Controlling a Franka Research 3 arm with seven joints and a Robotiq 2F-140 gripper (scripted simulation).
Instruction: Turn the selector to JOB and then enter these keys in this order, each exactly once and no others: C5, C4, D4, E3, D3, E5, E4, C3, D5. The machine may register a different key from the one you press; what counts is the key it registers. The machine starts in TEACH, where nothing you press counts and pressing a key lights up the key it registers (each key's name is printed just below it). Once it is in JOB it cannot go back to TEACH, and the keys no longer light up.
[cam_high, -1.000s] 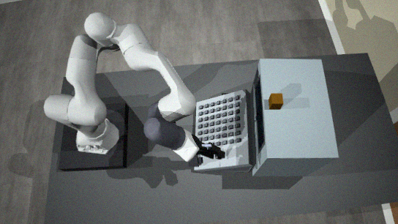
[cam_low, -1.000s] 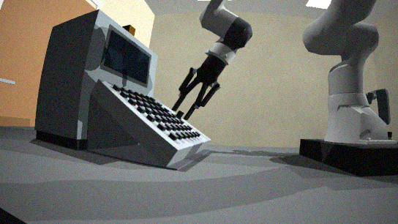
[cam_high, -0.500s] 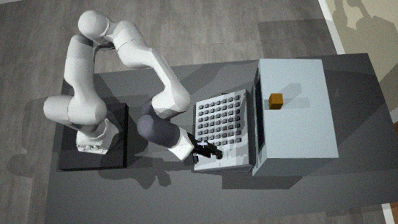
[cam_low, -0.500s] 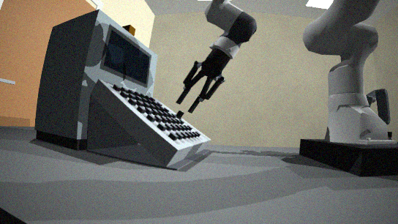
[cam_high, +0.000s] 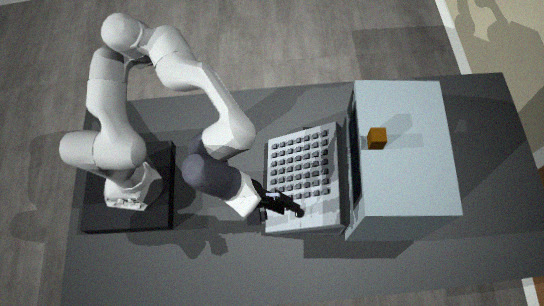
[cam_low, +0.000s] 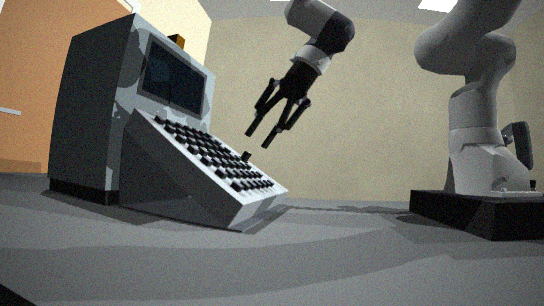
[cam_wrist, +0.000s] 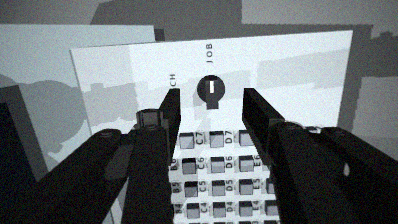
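The D6 key lies 5 cm ahead of my hand, 9 cm to the left of it and 8 cm below it. From my hand the other things lie so: C6 key 8 cm ahead, 8 cm to the left, 6 cm below; E6 key 2 cm ahead, 9 cm to the left, 9 cm below; black selector knob 4 cm ahead, 1 cm to the right, 7 cm below.
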